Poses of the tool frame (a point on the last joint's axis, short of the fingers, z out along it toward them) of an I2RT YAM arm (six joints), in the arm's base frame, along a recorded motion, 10 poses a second.
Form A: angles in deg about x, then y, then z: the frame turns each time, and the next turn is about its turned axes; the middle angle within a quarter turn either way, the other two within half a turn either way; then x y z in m.
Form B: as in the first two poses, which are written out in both.
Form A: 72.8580, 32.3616, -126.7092, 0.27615, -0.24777, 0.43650
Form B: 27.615, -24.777, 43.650, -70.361, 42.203, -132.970
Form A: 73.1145, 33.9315, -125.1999, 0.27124, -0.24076, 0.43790
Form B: 27.124, -24.076, 43.790, -70.593, 43.508, -131.256
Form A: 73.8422, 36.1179, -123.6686, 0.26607, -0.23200, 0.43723
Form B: 26.607, -23.200, 43.723, -71.427, 45.108, -129.386
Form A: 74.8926, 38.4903, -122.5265, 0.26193, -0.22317, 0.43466
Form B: 26.193, -22.317, 43.466, -72.723, 46.617, -127.786
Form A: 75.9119, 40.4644, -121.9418, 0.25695, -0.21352, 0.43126
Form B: 25.695, -21.352, 43.126, -74.032, 47.688, -126.722
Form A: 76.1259, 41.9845, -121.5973, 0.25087, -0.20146, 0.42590
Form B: 25.087, -20.146, 42.590, -74.559, 47.976, -125.575
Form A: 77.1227, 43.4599, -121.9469, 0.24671, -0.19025, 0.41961
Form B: 24.671, -19.025, 41.961, -75.939, 48.252, -125.227
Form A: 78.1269, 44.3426, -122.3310, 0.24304, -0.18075, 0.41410
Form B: 24.304, -18.075, 41.410, -77.147, 48.589, -125.327
